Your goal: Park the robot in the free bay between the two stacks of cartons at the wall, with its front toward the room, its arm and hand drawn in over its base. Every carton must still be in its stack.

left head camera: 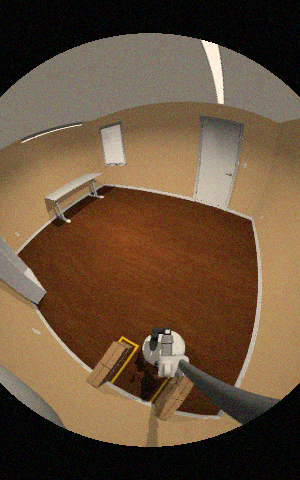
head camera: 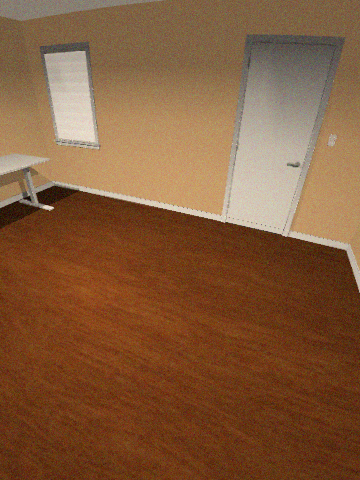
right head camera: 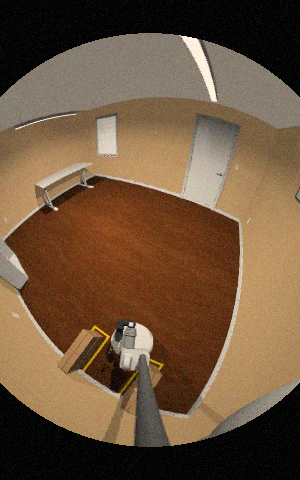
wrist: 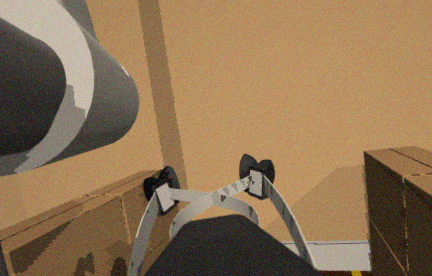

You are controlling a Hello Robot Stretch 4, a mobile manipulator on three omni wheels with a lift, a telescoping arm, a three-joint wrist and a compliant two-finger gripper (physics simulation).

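Places are measured from the robot's base along level axes (x back, y right, z up), in millimetres.
Pixels of known places: gripper, fingertip midpoint: [left head camera: 149, 365] [right head camera: 113, 356] [wrist: 209, 175].
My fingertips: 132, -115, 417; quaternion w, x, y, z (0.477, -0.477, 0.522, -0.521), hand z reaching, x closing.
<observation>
Behind a point stands the place of what it marks, as x, y, z.
The robot's round white base [left head camera: 178, 346] @(-20, 136, 186) [right head camera: 145, 337] @(-56, 126, 186) is at the room end of the bay, close to the corner of the left yellow outline [left head camera: 125, 368] @(295, -379, -28) [right head camera: 96, 356] @(279, -381, -27). The left stack of cartons [left head camera: 106, 364] @(203, -473, 333) [right head camera: 79, 350] @(183, -436, 332) [wrist: 102, 220] and the right stack [left head camera: 175, 400] [right head camera: 155, 378] [wrist: 417, 172] stand at the wall; their visible cartons are stacked. The mast partly hides the right stack in the right head view. The arm and wrist are folded over the base. My gripper [wrist: 209, 175] @(132, -115, 417) is open, its fingertips apart; its fingers cannot be made out in the head views.
A white table [head camera: 20, 161] @(-3278, -1936, 692) [left head camera: 75, 187] [right head camera: 64, 175] @(-2607, -1999, 679) stands at the far left wall. A door [head camera: 275, 125] @(-2811, 1172, 1266) [left head camera: 216, 165] @(-2810, 1169, 1003) [right head camera: 207, 165] @(-2808, 1176, 975) is in the far wall. A grey block [left head camera: 20, 280] @(-330, -1858, 482) [right head camera: 11, 267] @(-380, -1837, 360) stands at the left wall. White skirting [wrist: 330, 250] @(549, -468, 37) runs behind the bay.
</observation>
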